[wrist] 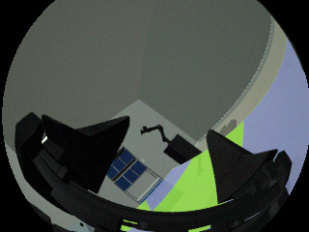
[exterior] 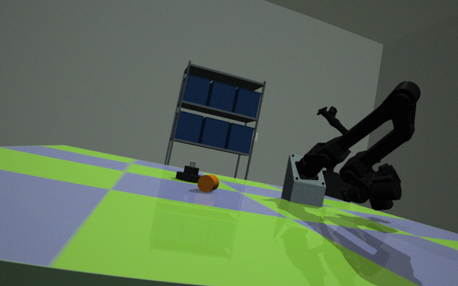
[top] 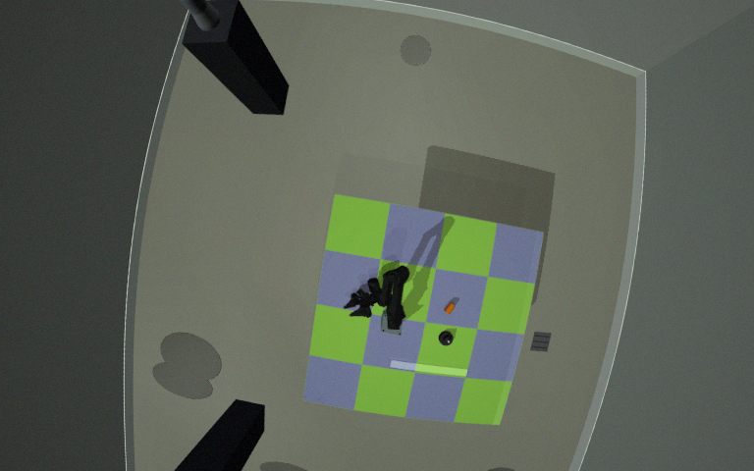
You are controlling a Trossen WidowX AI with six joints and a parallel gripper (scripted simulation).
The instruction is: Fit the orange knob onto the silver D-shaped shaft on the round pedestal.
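The orange knob is 590 mm ahead of my gripper tip, 130 mm below it and 50 mm to the left of it. Round my gripper tip: black round pedestal: 590 mm ahead, 150 mm to the right, 110 mm below.
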